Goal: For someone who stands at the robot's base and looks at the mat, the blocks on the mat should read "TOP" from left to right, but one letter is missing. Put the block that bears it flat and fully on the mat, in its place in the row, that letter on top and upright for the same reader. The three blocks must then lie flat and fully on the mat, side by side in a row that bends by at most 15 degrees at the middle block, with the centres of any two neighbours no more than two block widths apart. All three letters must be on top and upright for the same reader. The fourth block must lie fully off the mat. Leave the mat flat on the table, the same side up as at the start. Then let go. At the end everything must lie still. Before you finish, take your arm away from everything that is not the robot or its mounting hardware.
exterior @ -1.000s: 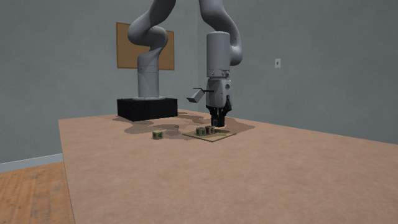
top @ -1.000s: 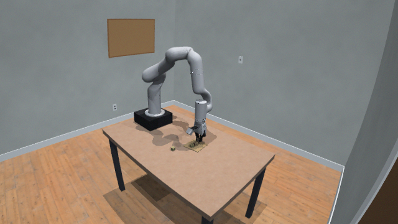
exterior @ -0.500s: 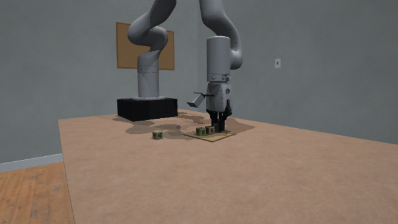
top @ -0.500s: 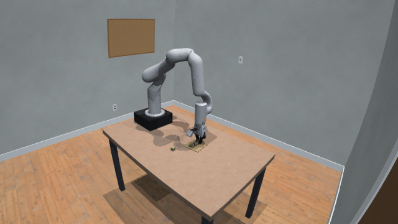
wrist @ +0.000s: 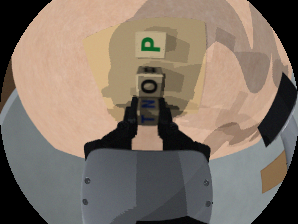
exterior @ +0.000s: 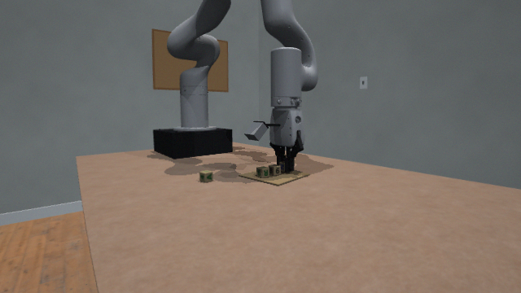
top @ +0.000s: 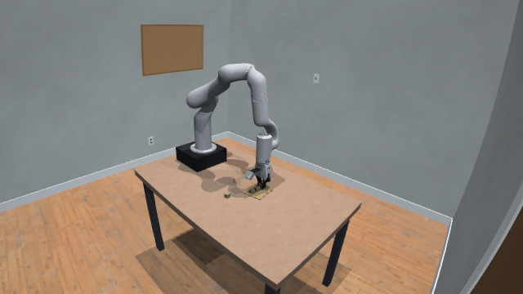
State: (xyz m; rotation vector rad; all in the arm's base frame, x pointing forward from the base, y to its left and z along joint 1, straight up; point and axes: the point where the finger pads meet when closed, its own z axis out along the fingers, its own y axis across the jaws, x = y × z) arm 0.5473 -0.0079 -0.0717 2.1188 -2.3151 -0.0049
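Now: the tan mat 4 cm to the right of my hand and 3 cm below it.
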